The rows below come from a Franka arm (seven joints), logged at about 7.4 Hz.
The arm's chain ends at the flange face. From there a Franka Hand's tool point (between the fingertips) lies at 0.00 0.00 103.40 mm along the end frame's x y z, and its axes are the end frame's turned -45 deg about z.
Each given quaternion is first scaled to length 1.
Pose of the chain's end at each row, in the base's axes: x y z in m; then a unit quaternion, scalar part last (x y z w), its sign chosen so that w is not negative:
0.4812 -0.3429 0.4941 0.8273 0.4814 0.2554 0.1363
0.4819 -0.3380 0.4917 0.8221 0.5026 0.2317 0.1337
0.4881 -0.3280 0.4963 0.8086 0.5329 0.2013 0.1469
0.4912 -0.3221 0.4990 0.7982 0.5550 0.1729 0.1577
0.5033 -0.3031 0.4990 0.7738 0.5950 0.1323 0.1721
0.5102 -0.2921 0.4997 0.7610 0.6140 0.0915 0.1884
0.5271 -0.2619 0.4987 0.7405 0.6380 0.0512 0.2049
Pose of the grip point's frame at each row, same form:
0.5385 -0.3408 0.4080 0.5801 0.7614 0.1838 0.2237
0.5352 -0.3366 0.4031 0.5672 0.7789 0.1629 0.2122
0.5380 -0.3304 0.4057 0.5431 0.8018 0.1298 0.2128
0.5378 -0.3283 0.4069 0.5251 0.8182 0.0994 0.2119
0.5457 -0.3144 0.4053 0.4872 0.8459 0.0564 0.2096
0.5485 -0.3101 0.4054 0.4681 0.8585 0.0124 0.2091
0.5620 -0.2865 0.4045 0.4400 0.8728 -0.0311 0.2089

